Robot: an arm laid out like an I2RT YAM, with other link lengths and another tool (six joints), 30 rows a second.
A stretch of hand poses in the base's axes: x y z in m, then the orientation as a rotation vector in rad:
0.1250, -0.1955, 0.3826, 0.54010, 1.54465, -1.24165
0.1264, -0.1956, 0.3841, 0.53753, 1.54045, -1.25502
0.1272, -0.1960, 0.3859, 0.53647, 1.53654, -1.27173
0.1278, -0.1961, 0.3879, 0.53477, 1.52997, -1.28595
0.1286, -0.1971, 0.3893, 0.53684, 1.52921, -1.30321
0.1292, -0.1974, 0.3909, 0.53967, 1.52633, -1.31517
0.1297, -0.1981, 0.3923, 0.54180, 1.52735, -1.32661
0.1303, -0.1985, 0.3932, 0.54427, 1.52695, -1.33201
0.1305, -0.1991, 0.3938, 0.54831, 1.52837, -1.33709
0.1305, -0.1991, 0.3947, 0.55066, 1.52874, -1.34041
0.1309, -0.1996, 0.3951, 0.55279, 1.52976, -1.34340
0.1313, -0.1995, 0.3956, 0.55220, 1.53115, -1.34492
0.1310, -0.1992, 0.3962, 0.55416, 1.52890, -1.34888
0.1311, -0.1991, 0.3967, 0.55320, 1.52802, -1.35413
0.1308, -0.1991, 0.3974, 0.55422, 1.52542, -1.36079
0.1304, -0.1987, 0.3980, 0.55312, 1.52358, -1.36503
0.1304, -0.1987, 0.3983, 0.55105, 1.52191, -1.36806
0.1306, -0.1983, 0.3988, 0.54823, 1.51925, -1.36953
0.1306, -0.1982, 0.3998, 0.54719, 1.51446, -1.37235
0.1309, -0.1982, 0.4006, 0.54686, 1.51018, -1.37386
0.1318, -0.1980, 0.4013, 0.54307, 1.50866, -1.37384
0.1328, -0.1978, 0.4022, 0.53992, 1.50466, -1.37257
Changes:
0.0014, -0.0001, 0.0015, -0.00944, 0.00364, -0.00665
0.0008, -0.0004, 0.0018, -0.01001, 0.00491, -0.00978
0.0006, -0.0001, 0.0020, -0.01064, 0.00207, -0.00760
0.0008, -0.0010, 0.0014, -0.00696, 0.00652, -0.01239
0.0006, -0.0003, 0.0016, -0.00546, 0.00235, -0.00927
0.0005, -0.0007, 0.0014, -0.00335, 0.00522, -0.00883
0.0006, -0.0004, 0.0009, -0.00141, 0.00133, -0.00500
0.0002, -0.0006, 0.0006, 0.00047, 0.00197, -0.00592
0.0000, 0.0000, 0.0009, -0.00014, 0.00099, -0.00364
0.0004, -0.0005, 0.0004, 0.00027, 0.00138, -0.00334
0.0004, 0.0001, 0.0005, -0.00011, 0.00190, -0.00074
-0.0003, 0.0003, 0.0006, -0.00207, -0.00046, -0.00358
0.0001, 0.0001, 0.0005, -0.00313, 0.00213, -0.00273
-0.0003, 0.0000, 0.0007, -0.00382, 0.00088, -0.00472
-0.0004, 0.0004, 0.0006, -0.00331, 0.00104, -0.00191
0.0000, 0.0000, 0.0003, -0.00314, 0.00094, -0.00055
0.0002, 0.0004, 0.0005, -0.00339, -0.00021, 0.00102
0.0000, 0.0001, 0.0010, -0.00439, -0.00173, -0.00077
0.0003, 0.0000, 0.0008, -0.00324, -0.00222, -0.00040
0.0009, 0.0002, 0.0007, -0.00255, 0.00027, 0.00247
0.0010, 0.0002, 0.0009, -0.00318, -0.00229, 0.00313

